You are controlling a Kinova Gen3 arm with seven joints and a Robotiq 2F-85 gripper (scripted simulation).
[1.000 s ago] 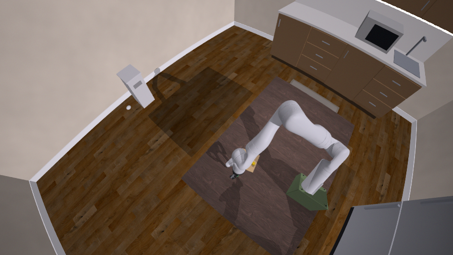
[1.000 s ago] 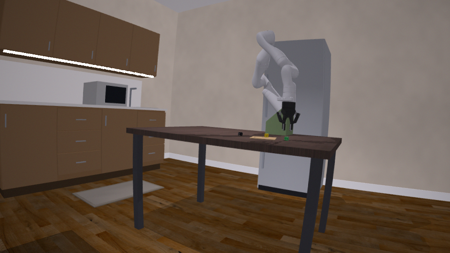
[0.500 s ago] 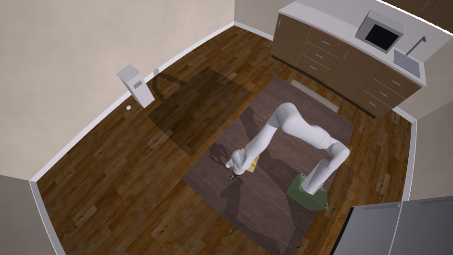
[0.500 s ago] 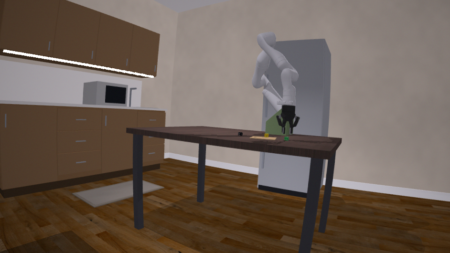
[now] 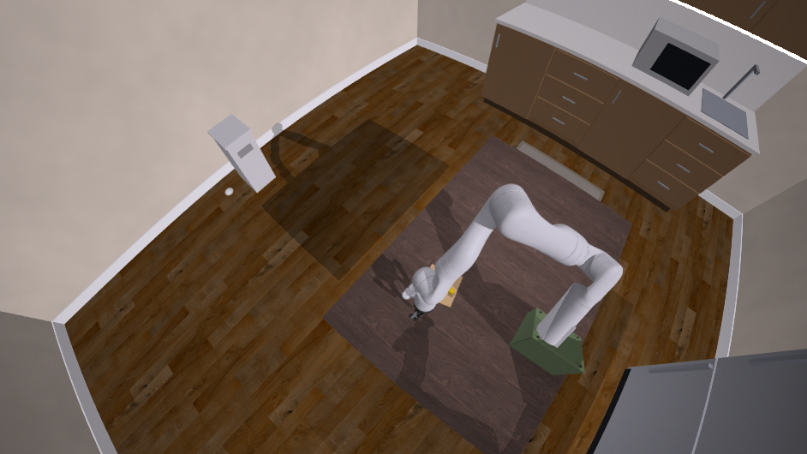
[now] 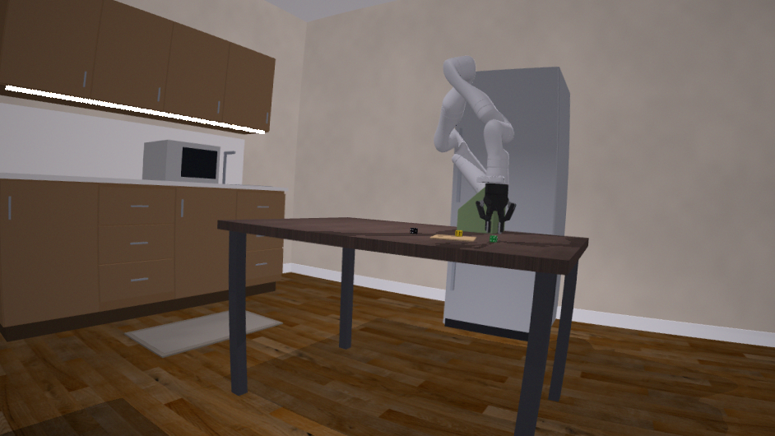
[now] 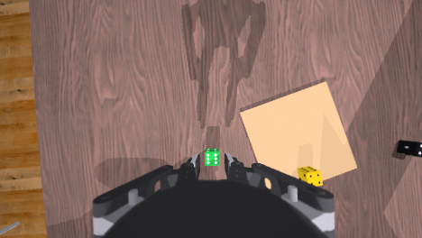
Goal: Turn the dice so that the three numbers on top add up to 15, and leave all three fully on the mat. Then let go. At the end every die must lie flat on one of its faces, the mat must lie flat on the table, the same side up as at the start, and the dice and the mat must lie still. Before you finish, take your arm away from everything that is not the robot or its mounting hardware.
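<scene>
Now: hand 4 cm above the green die. From my hand the other things lie so: black die: 30 cm to the right, 4 cm below; then yellow die: 3 cm behind, 14 cm to the right, 3 cm below; then tan mat: 2 cm ahead, 13 cm to the right, 4 cm below.
</scene>
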